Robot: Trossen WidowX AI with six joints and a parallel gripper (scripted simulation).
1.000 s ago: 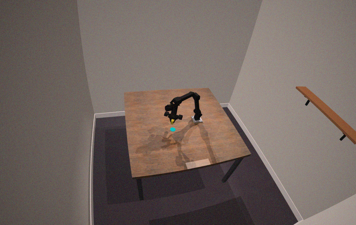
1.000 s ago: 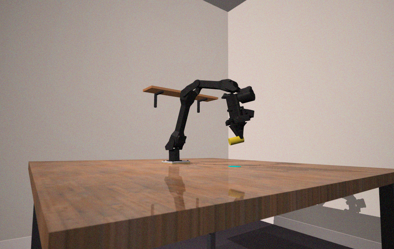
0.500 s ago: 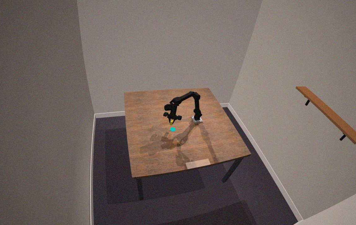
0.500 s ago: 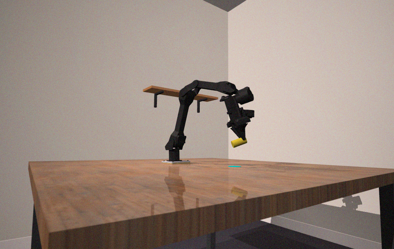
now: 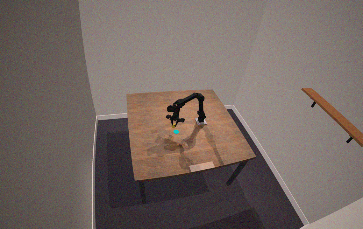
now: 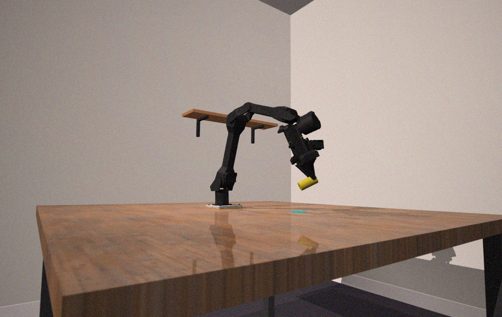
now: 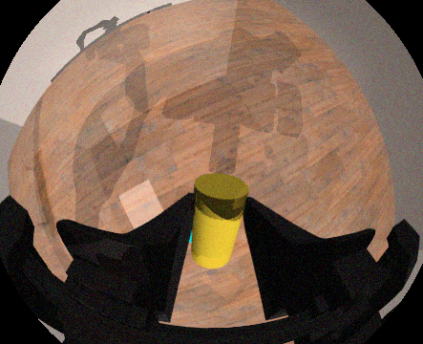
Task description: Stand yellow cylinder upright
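Now: the cyan circle 40 mm behind my gripper tip, 30 mm to the right of it and 120 mm below it. From my gripper tip the other things lie so: yellow tall cylinder (10 mm behind, 20 mm to the right, 10 mm below).
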